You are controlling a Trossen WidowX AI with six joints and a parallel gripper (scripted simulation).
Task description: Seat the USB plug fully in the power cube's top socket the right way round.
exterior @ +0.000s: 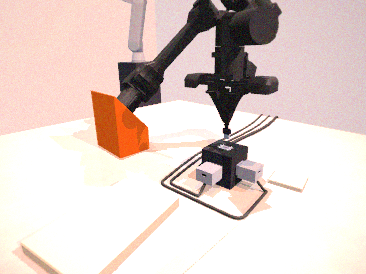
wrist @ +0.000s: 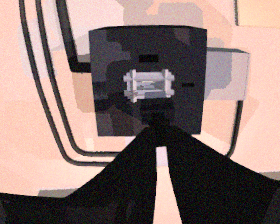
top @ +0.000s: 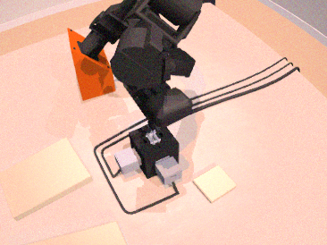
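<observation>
My gripper tip is 2 cm above the USB plug.
</observation>
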